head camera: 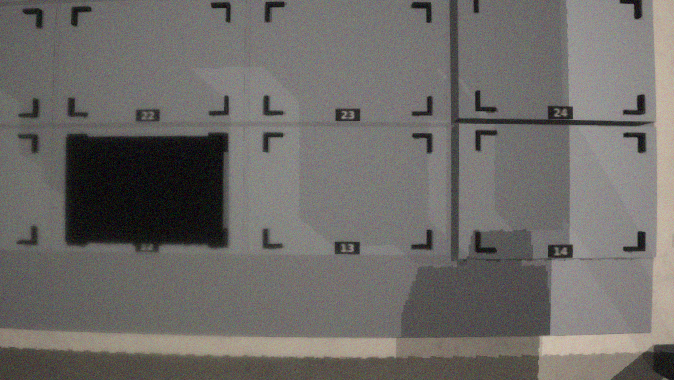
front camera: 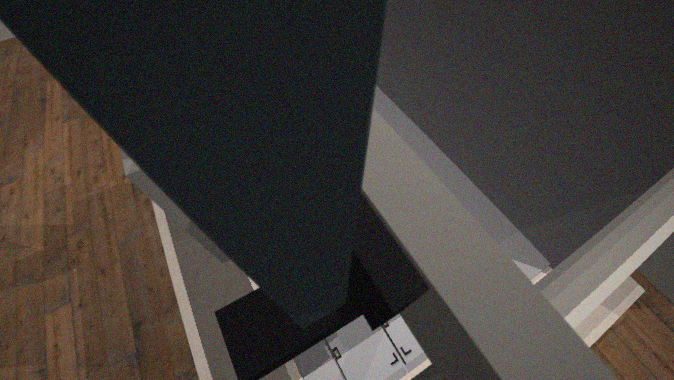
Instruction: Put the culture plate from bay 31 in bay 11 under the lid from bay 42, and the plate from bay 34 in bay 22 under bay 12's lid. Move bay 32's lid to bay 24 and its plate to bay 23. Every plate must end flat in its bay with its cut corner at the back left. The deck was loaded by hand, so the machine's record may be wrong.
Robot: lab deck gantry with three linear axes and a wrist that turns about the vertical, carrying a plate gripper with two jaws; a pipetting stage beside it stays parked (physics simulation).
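Places are measured from the robot's base along level axes (x ahead, y left, z up), in centimetres.
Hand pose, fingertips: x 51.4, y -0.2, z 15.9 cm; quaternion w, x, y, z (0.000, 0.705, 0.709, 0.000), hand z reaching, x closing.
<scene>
After its pixels a point has its place.
A black lid (head camera: 145, 190) {x 23.2, y 4.2, z 0.8 cm} lies flat in bay 12 in the head camera view, inside the corner marks; whether anything is beneath it cannot be told. Bay 22 (head camera: 150, 60) {x 22.9, y 15.0, z 0.0 cm}, bay 23 (head camera: 345, 60) {x 39.0, y 14.9, z 0.0 cm} and bay 24 (head camera: 515, 60) {x 52.1, y 14.4, z 1.5 cm} show bare surface between their marks, though bay 24's upper edge is cut off. A strip of the bay left of bay 12 shows at the left edge. The plates and lids of bays 31, 32, 34 and 42 do not show. The gripper and its jaws are not visible in either view; large machine parts block most of the front view.
A dark blue gantry column (front camera: 225, 125) {x 53.4, y -0.9, z 57.9 cm} and a long grey beam (front camera: 450, 215) cover much of the front view. Part of the deck (front camera: 360, 362) {x 59.1, y 2.7, z 1.5 cm} with corner marks shows below them. Bay 13 (head camera: 345, 190) {x 39.0, y 4.3, z 0.0 cm} and bay 14 (head camera: 530, 190) {x 53.2, y 4.4, z 1.4 cm} lie right of bay 12. A pale border runs along the deck's right side.
</scene>
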